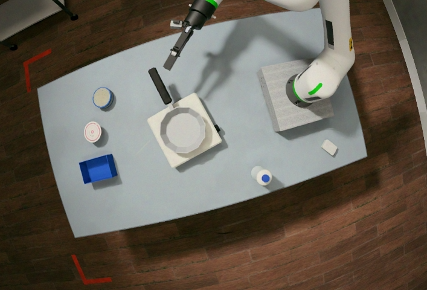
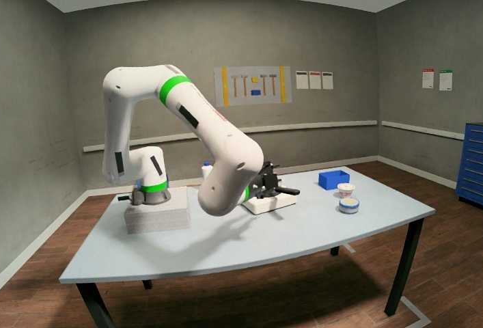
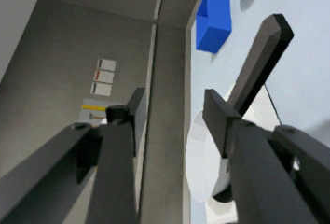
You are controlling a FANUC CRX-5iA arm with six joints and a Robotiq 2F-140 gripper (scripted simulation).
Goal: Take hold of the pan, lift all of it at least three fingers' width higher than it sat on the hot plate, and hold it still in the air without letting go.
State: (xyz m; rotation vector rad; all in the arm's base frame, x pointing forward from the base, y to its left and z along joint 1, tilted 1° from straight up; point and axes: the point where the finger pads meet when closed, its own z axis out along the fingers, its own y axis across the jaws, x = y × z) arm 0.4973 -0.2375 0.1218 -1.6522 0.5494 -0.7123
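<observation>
Now: hand 19 cm to the right of the grey pan, 13 cm above it and 5 cm short of it. From my hand the other things lie so: white hot plate (25 cm to the left, 19 cm below, 2 cm ahead); then blue bin (49 cm ahead, 29 cm to the left, 21 cm below); then white bottle (53 cm to the left, 21 cm behind, 14 cm below).
</observation>
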